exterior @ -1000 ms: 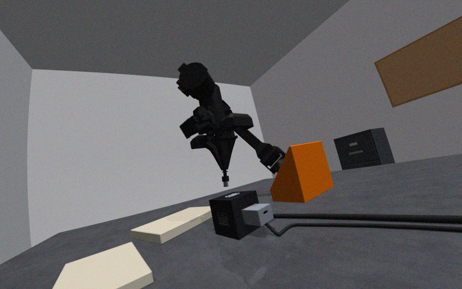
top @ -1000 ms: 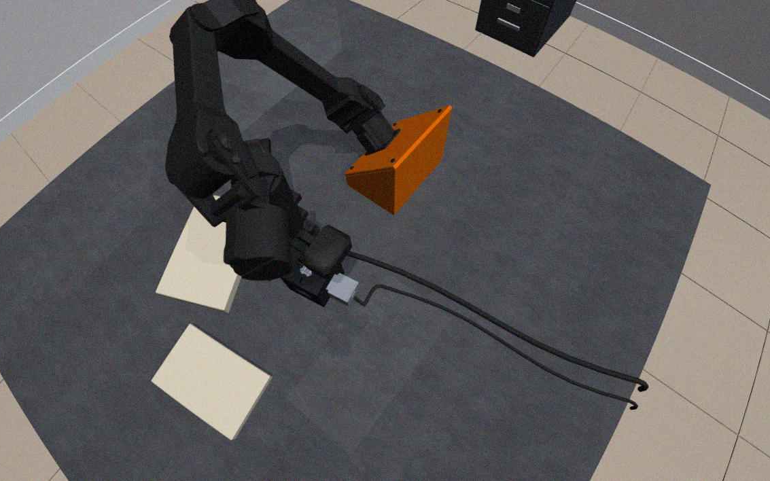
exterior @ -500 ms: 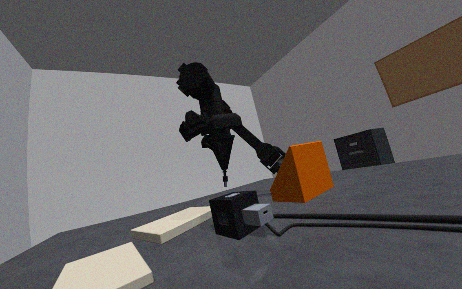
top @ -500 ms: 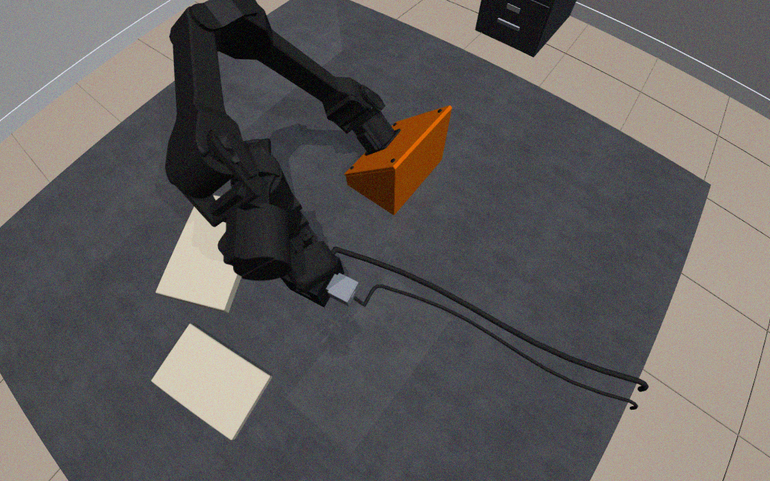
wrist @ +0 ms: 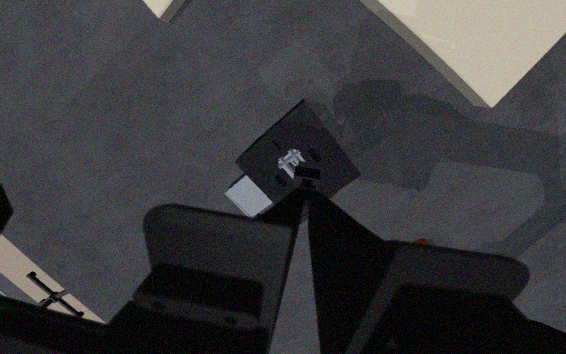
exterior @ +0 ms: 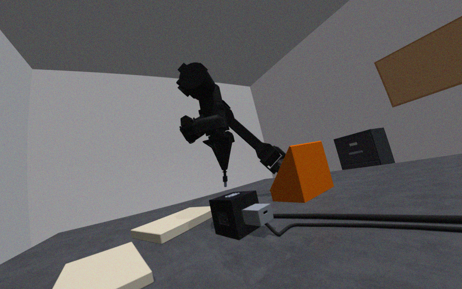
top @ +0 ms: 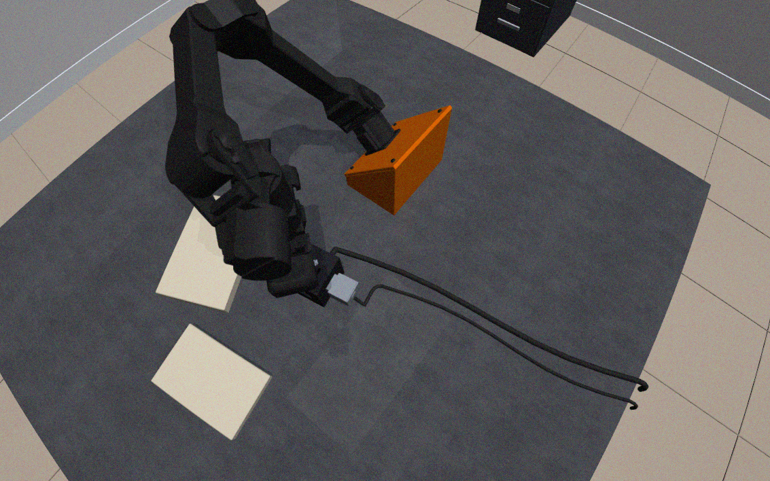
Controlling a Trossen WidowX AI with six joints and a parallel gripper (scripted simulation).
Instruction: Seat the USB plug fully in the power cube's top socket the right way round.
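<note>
The small USB plug is 20 mm below my gripper tip. The rest, counted from my gripper tip: metal USB socket: 10 mm to the left, 60 mm below.
</note>
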